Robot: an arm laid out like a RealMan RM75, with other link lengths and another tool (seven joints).
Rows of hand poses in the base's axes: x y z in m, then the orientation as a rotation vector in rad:
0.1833 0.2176 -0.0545 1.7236 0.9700 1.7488
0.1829 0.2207 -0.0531 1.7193 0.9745 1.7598
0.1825 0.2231 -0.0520 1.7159 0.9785 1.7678
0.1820 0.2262 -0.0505 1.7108 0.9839 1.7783
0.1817 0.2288 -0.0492 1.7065 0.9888 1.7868
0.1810 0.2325 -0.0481 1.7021 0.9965 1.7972
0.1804 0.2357 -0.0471 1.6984 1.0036 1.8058
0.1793 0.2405 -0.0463 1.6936 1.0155 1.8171
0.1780 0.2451 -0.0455 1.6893 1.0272 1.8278
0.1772 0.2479 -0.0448 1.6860 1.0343 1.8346
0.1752 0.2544 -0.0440 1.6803 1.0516 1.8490
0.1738 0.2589 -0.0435 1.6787 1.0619 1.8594
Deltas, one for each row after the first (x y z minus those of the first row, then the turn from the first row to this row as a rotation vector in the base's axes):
-0.0004 0.0031 0.0014 0.0033 -0.0045 0.0085
-0.0008 0.0055 0.0025 0.0053 -0.0076 0.0152
-0.0013 0.0086 0.0040 0.0076 -0.0122 0.0240
-0.0016 0.0112 0.0053 0.0093 -0.0158 0.0315
-0.0023 0.0149 0.0064 0.0114 -0.0191 0.0419
-0.0029 0.0181 0.0074 0.0129 -0.0216 0.0509
-0.0040 0.0229 0.0082 0.0143 -0.0240 0.0646
-0.0053 0.0275 0.0090 0.0157 -0.0260 0.0778
-0.0061 0.0303 0.0097 0.0164 -0.0278 0.0859
-0.0081 0.0368 0.0105 0.0181 -0.0298 0.1047
-0.0095 0.0413 0.0110 0.0212 -0.0302 0.1170

